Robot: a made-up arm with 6 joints.
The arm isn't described. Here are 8 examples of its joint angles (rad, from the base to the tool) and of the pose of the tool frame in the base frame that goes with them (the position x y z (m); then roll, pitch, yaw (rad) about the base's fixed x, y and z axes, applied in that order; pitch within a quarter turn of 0, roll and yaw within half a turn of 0).
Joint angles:
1: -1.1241 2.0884 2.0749 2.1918 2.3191 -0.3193
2: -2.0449 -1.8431 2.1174 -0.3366 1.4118 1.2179
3: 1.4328 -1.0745 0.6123 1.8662 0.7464 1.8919
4: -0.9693 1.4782 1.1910 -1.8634 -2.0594 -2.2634
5: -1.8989 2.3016 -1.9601 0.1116 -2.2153 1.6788
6: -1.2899 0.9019 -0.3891 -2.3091 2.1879 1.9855
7: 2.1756 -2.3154 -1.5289 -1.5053 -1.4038 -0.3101
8: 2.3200 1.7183 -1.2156 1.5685 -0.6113 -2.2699
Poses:
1: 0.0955 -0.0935 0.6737 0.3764 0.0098 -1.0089
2: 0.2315 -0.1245 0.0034 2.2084 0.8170 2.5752
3: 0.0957 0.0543 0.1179 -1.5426 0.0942 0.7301
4: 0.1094 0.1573 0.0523 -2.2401 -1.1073 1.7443
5: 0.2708 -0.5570 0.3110 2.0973 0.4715 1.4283
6: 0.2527 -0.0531 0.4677 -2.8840 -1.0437 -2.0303
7: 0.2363 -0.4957 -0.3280 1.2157 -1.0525 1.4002
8: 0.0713 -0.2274 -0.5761 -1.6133 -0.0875 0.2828
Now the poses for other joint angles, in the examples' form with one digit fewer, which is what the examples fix.
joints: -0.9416 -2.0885 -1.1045 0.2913 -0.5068 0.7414
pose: 0.021 0.520 0.829 0.372 0.593 2.870
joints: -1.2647 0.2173 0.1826 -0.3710 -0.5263 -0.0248
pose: 0.137 -0.509 0.487 1.648 0.322 0.302
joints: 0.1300 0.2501 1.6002 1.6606 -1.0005 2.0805
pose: 0.057 -0.102 0.097 -2.454 -0.435 1.777
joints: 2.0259 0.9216 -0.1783 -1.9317 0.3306 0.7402
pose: -0.023 0.154 -0.624 2.448 -0.805 2.566
